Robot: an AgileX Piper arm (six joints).
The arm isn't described. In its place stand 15 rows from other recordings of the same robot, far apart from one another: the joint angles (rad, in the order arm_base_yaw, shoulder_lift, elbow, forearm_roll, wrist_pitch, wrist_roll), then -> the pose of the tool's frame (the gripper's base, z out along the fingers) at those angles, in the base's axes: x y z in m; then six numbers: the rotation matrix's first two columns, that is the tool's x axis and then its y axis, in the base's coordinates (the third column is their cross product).
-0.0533 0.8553 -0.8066 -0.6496 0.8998 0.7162 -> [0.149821, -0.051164, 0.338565, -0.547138, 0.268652, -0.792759, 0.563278, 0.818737, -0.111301]
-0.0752 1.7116 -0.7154 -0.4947 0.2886 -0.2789 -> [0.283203, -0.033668, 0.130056, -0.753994, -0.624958, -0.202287, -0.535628, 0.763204, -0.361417]
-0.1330 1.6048 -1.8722 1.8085 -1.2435 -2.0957 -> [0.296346, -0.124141, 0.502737, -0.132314, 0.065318, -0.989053, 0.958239, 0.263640, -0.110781]
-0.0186 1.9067 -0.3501 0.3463 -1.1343 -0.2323 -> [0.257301, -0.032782, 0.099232, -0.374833, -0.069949, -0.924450, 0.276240, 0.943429, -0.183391]
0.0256 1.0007 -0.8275 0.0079 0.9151 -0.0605 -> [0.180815, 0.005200, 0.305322, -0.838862, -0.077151, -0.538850, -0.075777, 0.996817, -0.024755]
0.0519 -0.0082 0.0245 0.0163 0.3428 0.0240 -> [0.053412, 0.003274, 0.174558, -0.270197, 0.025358, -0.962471, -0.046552, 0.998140, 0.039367]
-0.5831 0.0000 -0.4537 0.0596 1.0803 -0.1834 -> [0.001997, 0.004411, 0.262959, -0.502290, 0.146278, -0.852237, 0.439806, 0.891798, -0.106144]
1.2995 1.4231 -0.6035 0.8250 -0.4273 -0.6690 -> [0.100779, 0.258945, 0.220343, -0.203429, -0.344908, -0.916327, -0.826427, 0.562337, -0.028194]
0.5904 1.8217 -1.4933 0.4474 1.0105 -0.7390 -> [0.302611, 0.242935, 0.269386, -0.389720, -0.787598, -0.477293, -0.918025, 0.373401, 0.133424]
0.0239 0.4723 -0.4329 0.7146 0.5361 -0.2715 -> [0.094562, 0.032729, 0.288473, -0.461222, 0.329246, -0.823936, -0.179626, 0.874729, 0.450093]
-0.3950 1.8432 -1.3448 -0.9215 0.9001 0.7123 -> [0.334818, -0.201109, 0.242407, -0.790749, 0.351862, -0.500909, 0.601994, 0.595368, -0.532110]
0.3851 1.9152 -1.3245 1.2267 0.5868 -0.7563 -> [0.371522, 0.201774, 0.222601, -0.834397, 0.027250, -0.550490, -0.382709, 0.690097, 0.614247]
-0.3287 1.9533 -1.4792 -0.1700 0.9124 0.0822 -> [0.380841, -0.142761, 0.209622, -0.917716, 0.289509, -0.271995, 0.334222, 0.932805, -0.134799]
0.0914 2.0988 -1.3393 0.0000 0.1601 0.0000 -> [0.444899, 0.040777, 0.141226, -0.736460, -0.067500, -0.673105, -0.091273, 0.995826, 0.000000]
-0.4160 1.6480 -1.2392 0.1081 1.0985 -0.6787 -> [0.295269, -0.120886, 0.253662, -0.959688, -0.216568, -0.179157, -0.217802, 0.975906, -0.012993]
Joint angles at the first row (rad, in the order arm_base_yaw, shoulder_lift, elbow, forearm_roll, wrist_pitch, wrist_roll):
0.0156, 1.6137, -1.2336, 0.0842, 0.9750, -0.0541
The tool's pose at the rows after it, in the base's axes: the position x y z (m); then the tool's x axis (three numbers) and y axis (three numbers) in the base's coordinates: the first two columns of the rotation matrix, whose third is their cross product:
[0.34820 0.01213 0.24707 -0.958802 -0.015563 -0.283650 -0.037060 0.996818 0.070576]
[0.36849 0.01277 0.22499 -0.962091 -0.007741 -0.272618 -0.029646 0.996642 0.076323]
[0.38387 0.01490 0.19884 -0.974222 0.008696 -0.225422 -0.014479 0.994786 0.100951]
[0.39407 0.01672 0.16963 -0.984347 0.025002 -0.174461 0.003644 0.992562 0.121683]
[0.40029 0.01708 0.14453 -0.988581 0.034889 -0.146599 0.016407 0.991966 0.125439]
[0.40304 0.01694 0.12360 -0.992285 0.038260 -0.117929 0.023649 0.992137 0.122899]
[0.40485 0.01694 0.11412 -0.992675 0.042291 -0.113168 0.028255 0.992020 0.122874]
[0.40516 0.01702 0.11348 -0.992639 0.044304 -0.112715 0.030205 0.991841 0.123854]
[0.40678 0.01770 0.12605 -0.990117 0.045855 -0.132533 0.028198 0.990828 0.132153]
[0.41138 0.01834 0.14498 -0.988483 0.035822 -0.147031 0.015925 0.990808 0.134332]
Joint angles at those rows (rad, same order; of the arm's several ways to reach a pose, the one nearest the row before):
0.0155, 1.7152, -1.2884, 0.0911, 0.9456, -0.0541
0.0156, 1.8082, -1.3262, 0.0987, 0.9018, -0.0541
0.0156, 1.9026, -1.3606, 0.1266, 0.8902, -0.0559
0.0155, 1.9896, -1.3770, 0.1527, 0.8710, -0.0582
0.0156, 2.0563, -1.3805, 0.1615, 0.8354, -0.0582
0.0156, 2.1091, -1.3806, 0.1624, 0.8114, -0.0582
0.0156, 2.1335, -1.3813, 0.1650, 0.7923, -0.0582
0.0156, 2.1357, -1.3824, 0.1662, 0.7914, -0.0572
0.0156, 2.1121, -1.3961, 0.1736, 0.8087, -0.0587
0.0163, 2.0904, -1.4421, 0.1693, 0.8624, -0.0584

